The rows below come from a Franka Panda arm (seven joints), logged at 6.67 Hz.
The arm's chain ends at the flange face. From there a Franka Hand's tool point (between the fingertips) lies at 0.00 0.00 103.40 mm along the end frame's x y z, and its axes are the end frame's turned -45 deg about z.
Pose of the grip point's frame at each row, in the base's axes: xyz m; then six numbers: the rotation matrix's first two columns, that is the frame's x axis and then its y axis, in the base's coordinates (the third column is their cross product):
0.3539 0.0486 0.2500 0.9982 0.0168 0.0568 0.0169 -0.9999 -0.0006
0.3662 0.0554 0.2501 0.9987 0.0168 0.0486 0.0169 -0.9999 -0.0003
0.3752 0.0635 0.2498 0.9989 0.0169 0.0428 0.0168 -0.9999 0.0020
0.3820 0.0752 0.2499 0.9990 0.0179 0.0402 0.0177 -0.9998 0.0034
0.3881 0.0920 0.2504 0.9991 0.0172 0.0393 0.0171 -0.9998 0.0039
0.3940 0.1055 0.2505 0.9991 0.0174 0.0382 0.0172 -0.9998 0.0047
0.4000 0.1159 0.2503 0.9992 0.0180 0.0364 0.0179 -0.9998 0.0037
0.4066 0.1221 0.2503 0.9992 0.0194 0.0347 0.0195 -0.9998 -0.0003
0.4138 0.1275 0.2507 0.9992 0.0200 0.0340 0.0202 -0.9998 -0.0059
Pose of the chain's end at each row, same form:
0.3480 0.0484 0.3532 0.7178 -0.6952 0.0397 -0.6939 -0.7189 -0.0406
0.3612 0.0553 0.3534 0.7181 -0.6952 0.0342 -0.6942 -0.7189 -0.0346
0.3708 0.0636 0.3531 0.7182 -0.6951 0.0317 -0.6944 -0.7190 -0.0288
0.3778 0.0755 0.3532 0.7189 -0.6943 0.0308 -0.6939 -0.7196 -0.0260
0.3840 0.0923 0.3537 0.7186 -0.6948 0.0305 -0.6944 -0.7191 -0.0250
0.3900 0.1059 0.3538 0.7186 -0.6947 0.0303 -0.6943 -0.7193 -0.0237
0.3962 0.1162 0.3536 0.7192 -0.6942 0.0284 -0.6939 -0.7197 -0.0231
0.4030 0.1220 0.3536 0.7203 -0.6932 0.0243 -0.6928 -0.7207 -0.0247
0.4103 0.1268 0.3540 0.7208 -0.6928 0.0199 -0.6923 -0.7211 -0.0282

